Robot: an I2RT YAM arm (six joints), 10 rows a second.
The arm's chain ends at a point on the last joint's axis. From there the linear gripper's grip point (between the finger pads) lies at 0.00 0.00 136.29 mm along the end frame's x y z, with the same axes.
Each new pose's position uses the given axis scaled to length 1; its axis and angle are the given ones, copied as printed.
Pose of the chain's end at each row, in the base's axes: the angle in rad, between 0 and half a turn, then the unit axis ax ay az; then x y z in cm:
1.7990 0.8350 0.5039 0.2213 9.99 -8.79 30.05
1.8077 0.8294 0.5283 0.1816 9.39 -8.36 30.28
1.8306 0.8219 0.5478 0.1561 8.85 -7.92 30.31
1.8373 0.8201 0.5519 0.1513 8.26 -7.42 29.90
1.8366 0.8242 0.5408 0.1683 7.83 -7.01 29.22
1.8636 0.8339 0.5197 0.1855 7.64 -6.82 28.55
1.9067 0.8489 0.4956 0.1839 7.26 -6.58 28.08
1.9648 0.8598 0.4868 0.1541 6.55 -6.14 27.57
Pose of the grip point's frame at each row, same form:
1.7990 0.8350 0.5039 0.2213 19.77 -18.01 27.79
1.8077 0.8294 0.5283 0.1816 18.92 -17.73 27.64
1.8306 0.8219 0.5478 0.1561 18.26 -17.28 27.23
1.8373 0.8201 0.5519 0.1513 17.65 -16.76 26.70
1.8366 0.8242 0.5408 0.1683 17.33 -16.28 26.13
1.8636 0.8339 0.5197 0.1855 17.14 -16.01 25.22
1.9067 0.8489 0.4956 0.1839 16.47 -15.85 24.20
1.9648 0.8598 0.4868 0.1541 15.18 -15.55 22.79

